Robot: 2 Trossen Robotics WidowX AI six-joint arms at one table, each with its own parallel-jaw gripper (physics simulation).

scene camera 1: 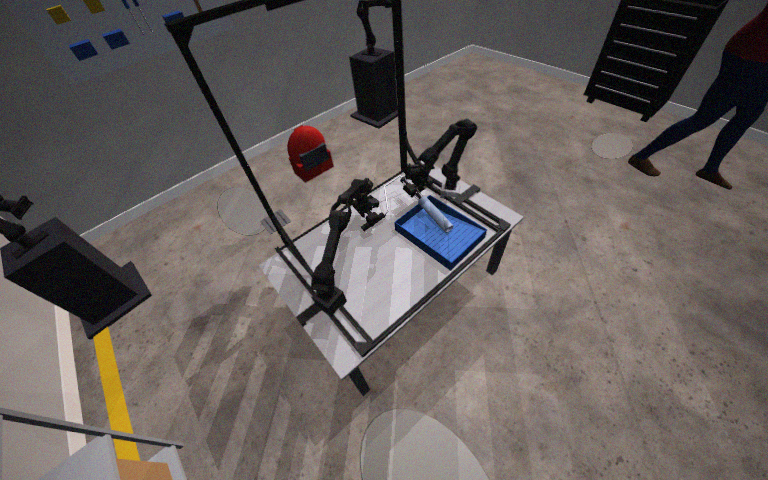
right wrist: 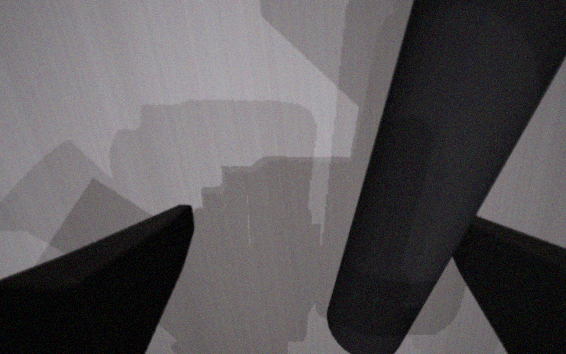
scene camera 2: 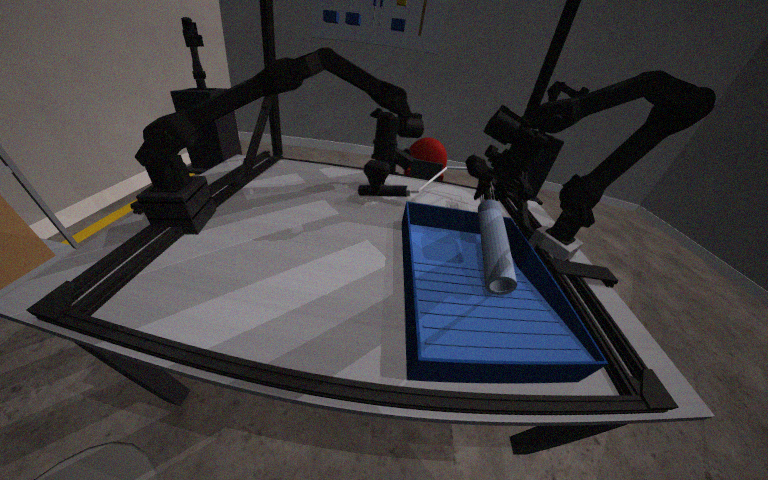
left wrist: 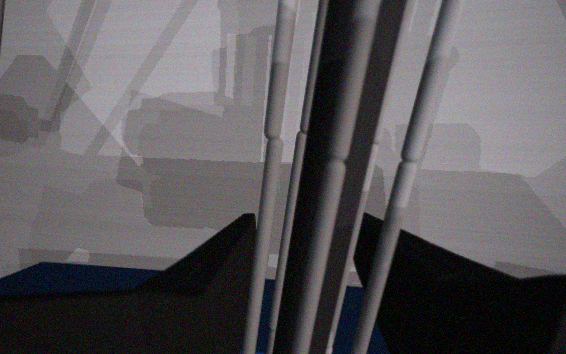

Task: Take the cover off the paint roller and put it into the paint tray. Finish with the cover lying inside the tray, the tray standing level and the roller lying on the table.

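Frame: origin at the left arm's base, x right, y ahead, z up, level; millimetres.
Seen in the pictures: left gripper, fingertip midpoint: [scene camera 1: 413, 196] [scene camera 2: 480, 201] [left wrist: 301, 223]; right gripper, fingertip midpoint: [right wrist: 318, 219] [scene camera 2: 378, 189]; left arm's base, origin of the base link: [scene camera 1: 450, 186] [scene camera 2: 560, 235]; right arm's base, origin of the base link: [scene camera 1: 327, 294] [scene camera 2: 172, 185].
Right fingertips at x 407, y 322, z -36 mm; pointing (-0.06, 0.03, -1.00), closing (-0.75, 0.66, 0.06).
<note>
Offsets run from my right fingertips to a thing's middle. "*": to the spot under its first point.
The blue paint tray @[dz +13, dx -389, dy -1 mm] [scene camera 1: 439, 244] [scene camera 2: 487, 329] stands level on the table at the right. The pale cover @[dz +49, dx -355, dy -74 mm] [scene camera 1: 436, 214] [scene camera 2: 495, 248] lies slanted inside it, its upper end at the tray's far wall and its lower end on the tray floor. My left gripper [scene camera 1: 413, 188] [scene camera 2: 484, 188] [left wrist: 301, 223] hangs at that upper end and is shut on the roller's grey wire cage @[dz +81, dx -217, dy -181 mm] [left wrist: 271, 158]. I cannot tell if the cover still sits on the cage tip. The roller's white wire @[* dz +54, dx -76, dy -141 mm] [scene camera 2: 434, 180] leads to its black handle [scene camera 1: 374, 220] [scene camera 2: 382, 190] [right wrist: 404, 175] on the table. My right gripper [scene camera 1: 367, 206] [scene camera 2: 378, 173] stands open over it.
A red helmet-like object [scene camera 1: 308, 152] [scene camera 2: 430, 150] lies on the floor behind the table. A black gantry frame [scene camera 1: 215, 110] spans the table, and a black pedestal [scene camera 1: 373, 86] stands behind. Dark rails [scene camera 2: 382, 390] run along the table edges.
</note>
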